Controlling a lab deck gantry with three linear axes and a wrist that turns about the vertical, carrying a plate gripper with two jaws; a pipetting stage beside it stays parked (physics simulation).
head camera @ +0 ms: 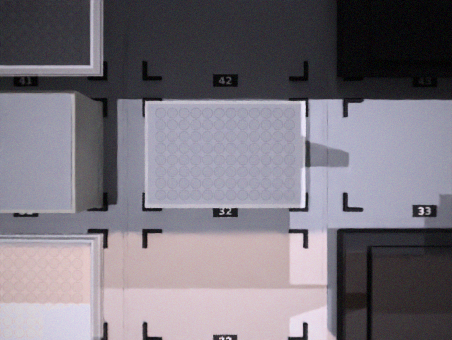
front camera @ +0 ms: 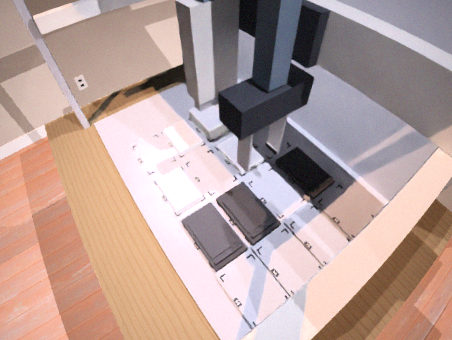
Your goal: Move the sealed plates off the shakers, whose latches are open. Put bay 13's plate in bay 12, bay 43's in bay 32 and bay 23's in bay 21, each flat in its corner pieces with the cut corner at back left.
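Places are measured from the robot's base along level axes (x right, y ahead, z up), in millimetres.
Pixels of known places: gripper, between the fingertips: [front camera: 258, 157]; robot's base, origin of its link: [front camera: 133, 147].
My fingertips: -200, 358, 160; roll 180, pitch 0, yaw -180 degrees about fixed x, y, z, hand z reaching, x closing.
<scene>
For each thing: its top centre in the pictures, then the offset to it from my fingertips, as dx, dy, dz. "spot": a spot on its surface instead.
- bay 32, a spot on its surface: [head camera: 225, 155] [front camera: 239, 151] spot: -56, -130, -145
- white plate, centre of its top: [front camera: 178, 187] +157, -130, -145
- bay 13, centre of its top: [front camera: 212, 232] +156, +38, -129
- bay 23, centre of its top: [front camera: 248, 208] +49, +38, -129
- bay 43, centre of its top: [front camera: 306, 167] -165, +38, -129
- tall pale block, centre of its top: [front camera: 209, 115] -57, -294, -118
The plate in bay 32 [front camera: 230, 149] [head camera: 225, 155] lies flat inside its corner pieces; its cut corner is hard to make out. A white plate [front camera: 179, 190] is in bay 12. A plate [front camera: 184, 139] [head camera: 45, 272] lies in bay 21, its left end outside the head view. The dark shakers of bay 13 [front camera: 212, 235], bay 23 [front camera: 247, 211] [head camera: 410, 295] and bay 43 [front camera: 302, 167] [head camera: 400, 35] show no plate on top. My gripper [front camera: 259, 159] is open, its jaws near the right end of bay 32, nothing seen between them.
A tall pale block [front camera: 209, 124] [head camera: 37, 150] stands in bay 31. Another plate [head camera: 42, 35] lies in shadow in bay 41, hidden in the front view. The parked pipetting stage [front camera: 202, 55] stands left of the gripper. A high wall [front camera: 380, 100] runs behind the deck.
</scene>
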